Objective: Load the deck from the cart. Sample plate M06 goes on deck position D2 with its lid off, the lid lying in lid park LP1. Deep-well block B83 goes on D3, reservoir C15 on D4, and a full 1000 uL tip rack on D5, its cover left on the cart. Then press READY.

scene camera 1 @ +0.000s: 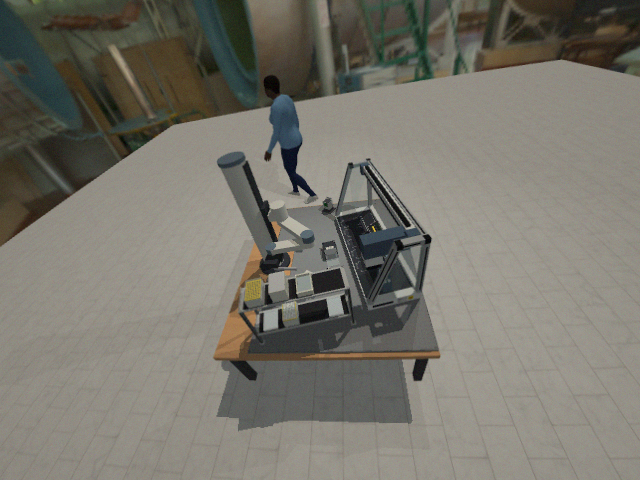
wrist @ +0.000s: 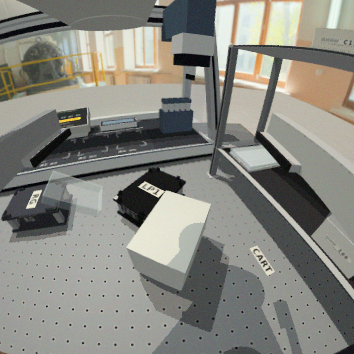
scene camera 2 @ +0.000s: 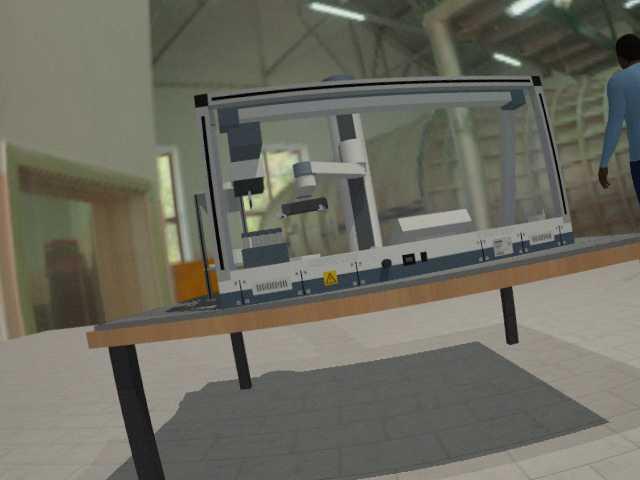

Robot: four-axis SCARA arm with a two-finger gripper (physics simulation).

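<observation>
My gripper (scene camera 2: 303, 212) (wrist: 162, 118) is open and empty above the bench between arm and deck. In the wrist view a plain white block (wrist: 172, 232) stands beside the black lid park LP1 (wrist: 162, 181), overlapping it in the picture; I cannot read which labware it is. A clear lid (wrist: 77, 194) lies slanted over the stand RG (wrist: 30, 212). A box (wrist: 332, 39) with a cut-off label starting "C1" is on the cart's upper shelf. That shelf also bears a yellow-topped rack (scene camera 1: 253, 290), a white box (scene camera 1: 277, 285) and a pale plate (scene camera 1: 303, 284). M06 and B83 cannot be read.
The cart's lower shelf holds a pale plate (wrist: 255, 157) and a tip rack (scene camera 1: 290, 311). On the deck are a pale blue plate (wrist: 118, 123), a blue tube rack (scene camera 2: 265, 254) (wrist: 176, 121) and a box with a yellow strip (wrist: 75, 121). A person (scene camera 1: 285, 121) walks behind the table.
</observation>
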